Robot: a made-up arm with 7 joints. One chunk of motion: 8 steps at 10 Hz.
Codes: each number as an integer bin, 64 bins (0 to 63) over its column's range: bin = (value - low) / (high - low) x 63, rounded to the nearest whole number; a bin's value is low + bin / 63 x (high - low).
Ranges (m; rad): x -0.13..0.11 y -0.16..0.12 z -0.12..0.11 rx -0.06..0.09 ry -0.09..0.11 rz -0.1..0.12
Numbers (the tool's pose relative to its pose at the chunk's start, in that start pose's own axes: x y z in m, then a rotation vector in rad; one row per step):
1: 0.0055 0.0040 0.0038 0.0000 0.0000 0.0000
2: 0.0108 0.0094 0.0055 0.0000 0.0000 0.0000
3: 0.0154 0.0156 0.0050 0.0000 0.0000 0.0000
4: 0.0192 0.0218 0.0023 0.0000 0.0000 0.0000
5: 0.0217 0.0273 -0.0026 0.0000 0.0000 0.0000
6: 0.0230 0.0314 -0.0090 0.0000 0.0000 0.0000
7: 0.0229 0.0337 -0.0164 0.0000 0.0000 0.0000
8: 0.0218 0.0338 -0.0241 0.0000 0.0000 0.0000
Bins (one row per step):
1: 36 37 34 25 28 29
2: 37 38 34 25 28 29
3: 38 40 34 25 28 29
4: 39 41 33 25 28 29
5: 40 42 32 25 28 29
6: 40 43 30 25 28 29
7: 40 44 28 25 28 29
8: 40 44 26 25 28 29

